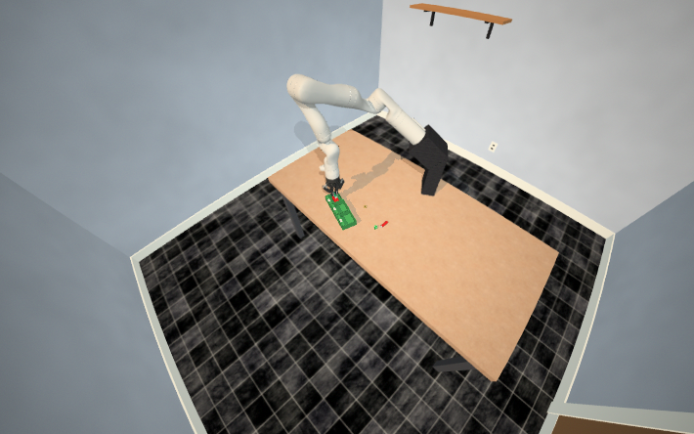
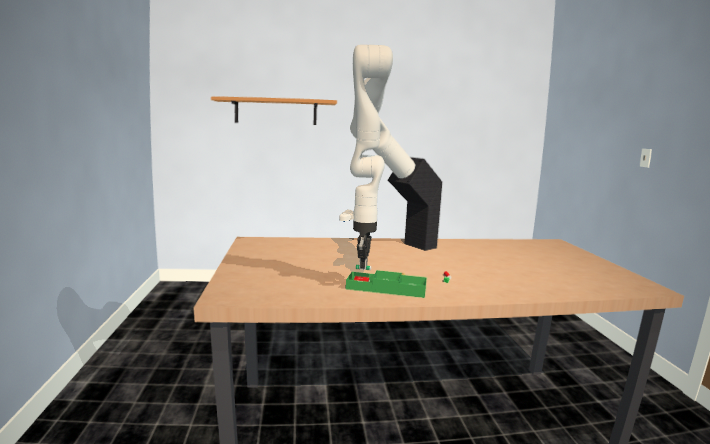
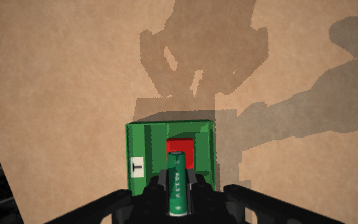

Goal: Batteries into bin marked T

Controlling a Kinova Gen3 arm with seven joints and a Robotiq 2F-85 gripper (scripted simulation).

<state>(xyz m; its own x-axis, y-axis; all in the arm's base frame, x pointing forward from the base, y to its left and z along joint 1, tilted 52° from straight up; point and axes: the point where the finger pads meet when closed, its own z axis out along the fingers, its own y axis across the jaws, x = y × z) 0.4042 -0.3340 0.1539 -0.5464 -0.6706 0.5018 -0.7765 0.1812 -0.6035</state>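
Right now my hand is 60 mm above the red 9 V battery and 10 mm to the right of it. Also, from my hand: joined green bins: 60 mm to the left, 60 mm below, 50 mm ahead; then small yellow nut: 180 mm to the left, 70 mm below, 40 mm behind; then green cylindrical battery: 20 mm below.
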